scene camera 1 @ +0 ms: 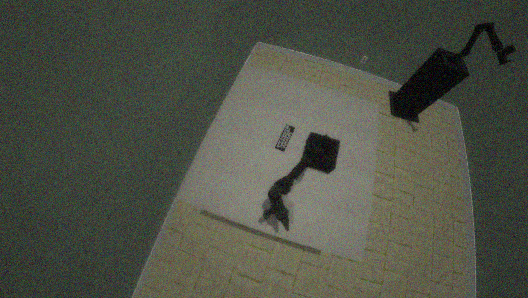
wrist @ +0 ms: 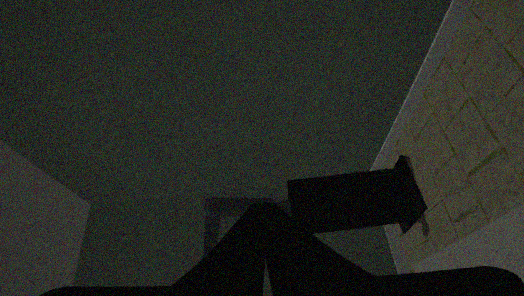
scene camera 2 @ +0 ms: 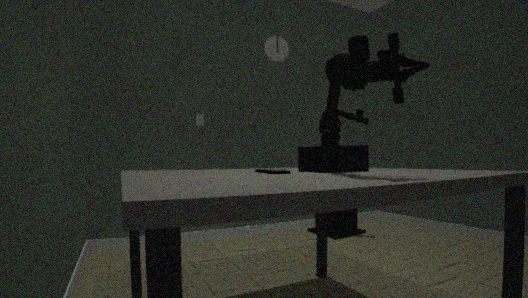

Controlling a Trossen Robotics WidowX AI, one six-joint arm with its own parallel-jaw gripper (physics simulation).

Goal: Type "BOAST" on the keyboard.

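Seen in the pictures: gripper, fingertip midpoint: (scene camera 1: 287, 230) (wrist: 262, 213) (scene camera 2: 429, 65); arm's base at its link origin: (scene camera 2: 329, 146).
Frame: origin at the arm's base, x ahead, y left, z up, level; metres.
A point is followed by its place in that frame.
Observation:
A small dark keyboard (scene camera 1: 285, 138) @(x 0.271, y -0.037, z -0.097 m) (scene camera 2: 272, 171) @(x 0.330, y 0.048, z -0.101 m) lies flat on the white table (scene camera 1: 225, 165) @(x 0.635, y 0.271, z -0.111 m) (scene camera 2: 200, 185) @(x 0.719, y 0.379, z -0.111 m), beside the arm's black base box. The keyboard does not show in the wrist view, and its single keys are too small and grainy to read. My gripper (scene camera 1: 287, 228) @(x 0.168, y 0.588, z 0.190 m) (scene camera 2: 427, 65) @(x 0.168, y 0.588, z 0.190 m) (wrist: 262, 213) @(x 0.168, y 0.588, z 0.190 m) is shut and empty, its fingertips together. It is held high above the table, on the far side of the base from the keyboard, pointing roughly level and away from it.
The arm's black base box (scene camera 1: 322, 152) @(x 0.093, y 0.198, z 0.305 m) (scene camera 2: 333, 159) @(x 0.100, y 0.131, z -0.059 m) stands on the table close to the keyboard. A tall black block (scene camera 1: 430, 82) (wrist: 350, 200) stands on the tiled floor beyond the table, with a thin jointed black arm on top. A round clock (scene camera 2: 283, 50) hangs on the wall.

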